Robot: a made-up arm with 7 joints.
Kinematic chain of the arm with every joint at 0, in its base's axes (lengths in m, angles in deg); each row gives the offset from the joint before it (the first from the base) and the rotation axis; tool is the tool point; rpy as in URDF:
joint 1: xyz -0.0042 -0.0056 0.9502 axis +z
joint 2: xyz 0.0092 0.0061 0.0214 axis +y
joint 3: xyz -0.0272 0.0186 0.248 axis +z
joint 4: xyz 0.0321 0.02 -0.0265 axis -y
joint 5: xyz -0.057 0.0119 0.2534 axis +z
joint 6: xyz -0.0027 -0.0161 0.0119 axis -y
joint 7: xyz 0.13 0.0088 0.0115 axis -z
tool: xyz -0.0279 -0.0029 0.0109 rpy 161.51 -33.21 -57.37
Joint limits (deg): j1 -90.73..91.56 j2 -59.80..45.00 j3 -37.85..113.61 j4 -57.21..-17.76 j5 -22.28..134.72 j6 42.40..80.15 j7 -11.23..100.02
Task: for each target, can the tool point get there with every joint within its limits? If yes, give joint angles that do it. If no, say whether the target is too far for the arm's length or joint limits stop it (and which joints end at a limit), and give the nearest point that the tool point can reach.
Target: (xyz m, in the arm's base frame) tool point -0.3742 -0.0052 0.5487
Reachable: no: joint limits stop it (at a limit: joint 2, joint 3, joint 4, joint 6, joint 7) | nearest point -0.5718 -0.0050 0.9696 | short by 0.465 m
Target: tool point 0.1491 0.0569 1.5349
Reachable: yes | joints -40.33 -7.98 25.80 -33.80 -3.47 65.08 30.95
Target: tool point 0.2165 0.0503 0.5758
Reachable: no: joint limits stop it (at a limit: joint 2, joint 4, joint 6, joint 7) | nearest point 0.5070 0.1239 1.0208 | short by 0.536 m
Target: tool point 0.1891 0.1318 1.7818
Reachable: no: too far | nearest point 0.1451 0.1005 1.5864 | short by 0.203 m
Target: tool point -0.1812 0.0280 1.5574
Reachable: yes | joints 33.90 -23.79 18.39 -26.48 7.93 72.93 81.60
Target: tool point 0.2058 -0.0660 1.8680
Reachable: no: too far | nearest point 0.1460 -0.0488 1.5931 | short by 0.282 m
